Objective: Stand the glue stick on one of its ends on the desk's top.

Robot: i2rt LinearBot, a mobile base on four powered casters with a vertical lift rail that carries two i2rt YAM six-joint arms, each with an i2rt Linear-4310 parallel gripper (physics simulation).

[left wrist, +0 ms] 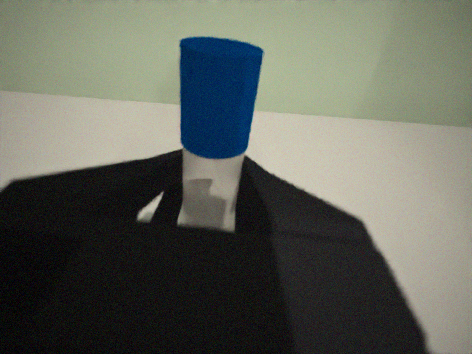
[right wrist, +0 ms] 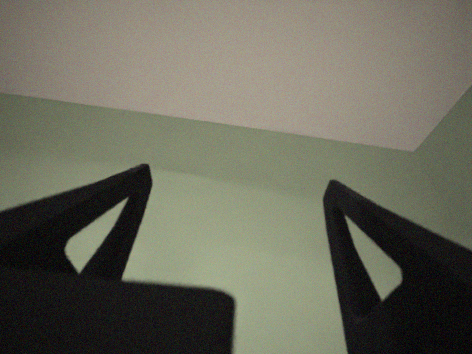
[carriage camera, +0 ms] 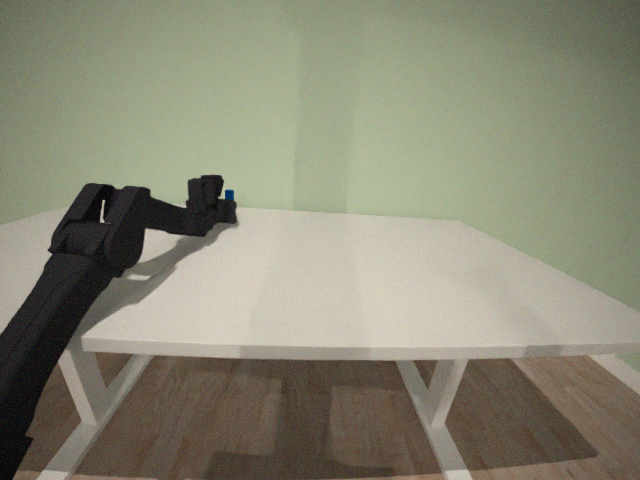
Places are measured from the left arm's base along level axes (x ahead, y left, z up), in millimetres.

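Pixels of known places: left gripper, between the fingertips: (left wrist: 214, 164) (carriage camera: 231, 206); right gripper, between the fingertips: (right wrist: 238, 181).
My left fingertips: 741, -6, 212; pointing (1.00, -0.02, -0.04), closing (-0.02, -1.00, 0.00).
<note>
Behind a point stands the place of what it marks, as x, y, z.
The glue stick (carriage camera: 229, 194) @(718, -11, 254) (left wrist: 218, 100) @(716, -6, 252) has a blue cap and a white body. It is close to upright, cap up, with a slight lean in the left wrist view. My left gripper (carriage camera: 231, 209) @(741, -6, 212) (left wrist: 214, 164) @(741, -6, 212) is shut on its white body. The gripper is low over the far left part of the white desk (carriage camera: 361, 279) @(395, -404, 166) (left wrist: 400, 165) @(841, -167, 166). The lower end of the glue stick is hidden behind the gripper, so I cannot tell whether it touches the desk's top. My right gripper (right wrist: 238, 181) @(40, -637, 441) is open and empty.
The desk's far edge runs close to a pale green wall (carriage camera: 439, 129) @(1036, -738, 524) (left wrist: 325, 50) @(969, -110, 229) (right wrist: 240, 225) @(1020, -590, 1002) behind it. My left arm (carriage camera: 124, 227) @(237, -46, 292) reaches over the desk's left part and casts a shadow there. White desk legs (carriage camera: 447, 387) @(586, -787, -321) stand on a wooden floor (carriage camera: 305, 413) @(620, -306, -554).
</note>
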